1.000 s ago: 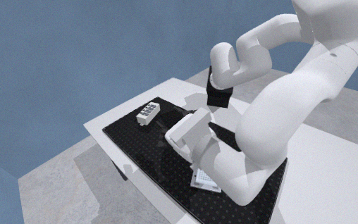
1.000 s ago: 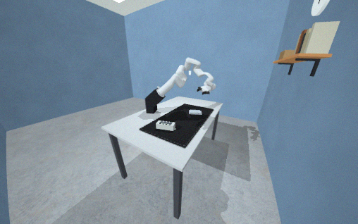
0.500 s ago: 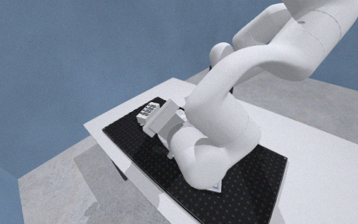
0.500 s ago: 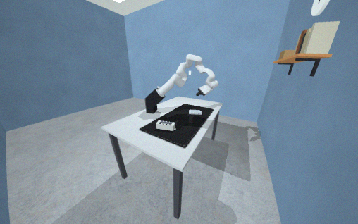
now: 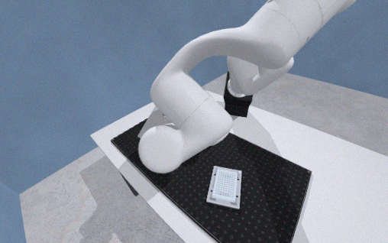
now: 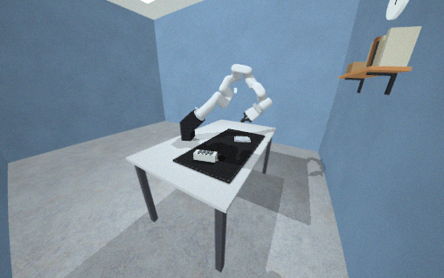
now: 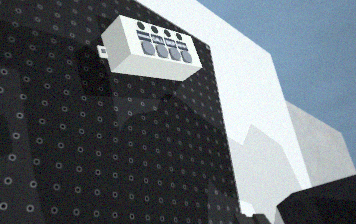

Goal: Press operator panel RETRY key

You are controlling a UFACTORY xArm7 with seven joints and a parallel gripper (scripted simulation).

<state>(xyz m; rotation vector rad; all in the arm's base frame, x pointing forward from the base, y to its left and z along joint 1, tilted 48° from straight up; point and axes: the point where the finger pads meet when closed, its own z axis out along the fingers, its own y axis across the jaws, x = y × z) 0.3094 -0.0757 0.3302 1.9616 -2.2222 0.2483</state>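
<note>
Right now my hand is 160 mm past the operator panel, 330 mm to the left of it and 210 mm above it. The rest, counted from my hand: white well plate (50 mm behind, 160 mm to the left, 230 mm below).
</note>
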